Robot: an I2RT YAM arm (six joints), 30 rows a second.
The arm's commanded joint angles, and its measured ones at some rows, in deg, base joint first. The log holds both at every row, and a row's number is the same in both.
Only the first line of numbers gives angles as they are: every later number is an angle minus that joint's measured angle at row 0.
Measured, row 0: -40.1, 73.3, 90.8, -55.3, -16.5, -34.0
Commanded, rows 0 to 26: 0.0, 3.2, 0.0, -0.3, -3.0, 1.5; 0.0, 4.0, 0.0, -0.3, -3.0, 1.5; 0.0, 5.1, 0.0, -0.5, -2.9, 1.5; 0.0, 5.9, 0.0, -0.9, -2.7, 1.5; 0.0, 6.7, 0.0, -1.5, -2.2, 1.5; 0.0, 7.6, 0.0, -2.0, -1.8, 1.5; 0.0, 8.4, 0.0, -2.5, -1.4, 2.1; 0.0, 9.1, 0.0, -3.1, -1.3, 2.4; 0.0, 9.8, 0.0, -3.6, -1.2, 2.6; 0.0, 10.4, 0.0, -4.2, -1.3, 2.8; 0.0, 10.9, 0.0, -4.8, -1.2, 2.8; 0.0, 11.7, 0.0, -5.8, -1.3, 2.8; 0.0, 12.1, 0.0, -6.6, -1.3, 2.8; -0.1, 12.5, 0.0, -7.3, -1.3, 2.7; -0.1, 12.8, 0.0, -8.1, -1.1, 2.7; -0.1, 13.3, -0.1, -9.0, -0.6, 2.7; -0.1, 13.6, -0.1, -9.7, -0.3, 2.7; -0.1, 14.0, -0.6, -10.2, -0.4, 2.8; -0.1, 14.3, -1.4, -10.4, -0.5, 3.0; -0.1, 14.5, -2.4, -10.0, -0.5, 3.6; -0.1, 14.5, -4.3, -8.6, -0.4, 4.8; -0.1, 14.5, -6.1, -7.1, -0.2, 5.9; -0.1, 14.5, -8.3, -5.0, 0.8, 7.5; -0.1, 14.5, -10.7, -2.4, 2.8, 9.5; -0.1, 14.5, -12.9, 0.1, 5.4, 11.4; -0.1, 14.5, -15.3, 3.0, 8.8, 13.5; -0.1, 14.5, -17.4, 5.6, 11.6, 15.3
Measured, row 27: 0.0, 13.7, -11.5, 1.4, 2.6, 7.3
